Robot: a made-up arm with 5 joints.
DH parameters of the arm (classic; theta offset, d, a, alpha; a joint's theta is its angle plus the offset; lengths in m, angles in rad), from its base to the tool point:
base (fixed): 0 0 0.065 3.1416
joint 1: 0 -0.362 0.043 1.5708
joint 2: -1.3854 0 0.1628 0
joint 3: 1.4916 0 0.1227 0
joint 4: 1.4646 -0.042 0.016 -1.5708
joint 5: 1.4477 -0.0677 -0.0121 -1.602
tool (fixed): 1.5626 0.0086 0 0
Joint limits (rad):
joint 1: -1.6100..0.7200
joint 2: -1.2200..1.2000
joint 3: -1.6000..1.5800
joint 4: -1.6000..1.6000
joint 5: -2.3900..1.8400
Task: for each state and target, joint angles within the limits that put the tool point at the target. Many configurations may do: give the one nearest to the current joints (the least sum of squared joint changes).
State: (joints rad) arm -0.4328 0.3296 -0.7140 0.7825 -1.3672
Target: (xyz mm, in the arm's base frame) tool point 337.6 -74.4 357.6
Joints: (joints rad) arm 0.0881 0.5841 -0.2318 0.9919 -1.4090
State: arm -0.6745 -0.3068 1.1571 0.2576 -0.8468
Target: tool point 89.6 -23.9 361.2
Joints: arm -0.6900 0.0264 1.5800 0.8834 -0.2680
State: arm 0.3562 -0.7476 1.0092 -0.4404 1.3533
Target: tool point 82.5 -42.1 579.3
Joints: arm 0.4823 -1.2200 0.5163 -0.7609 1.2685
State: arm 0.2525 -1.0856 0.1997 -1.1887 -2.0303
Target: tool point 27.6 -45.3 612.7
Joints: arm 0.3636 -1.0860 0.2167 -1.1900 -1.9944
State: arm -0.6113 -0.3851 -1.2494 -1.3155 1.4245
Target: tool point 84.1 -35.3 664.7
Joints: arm -1.1657 -0.1692 -1.5052 -1.6000 1.5221
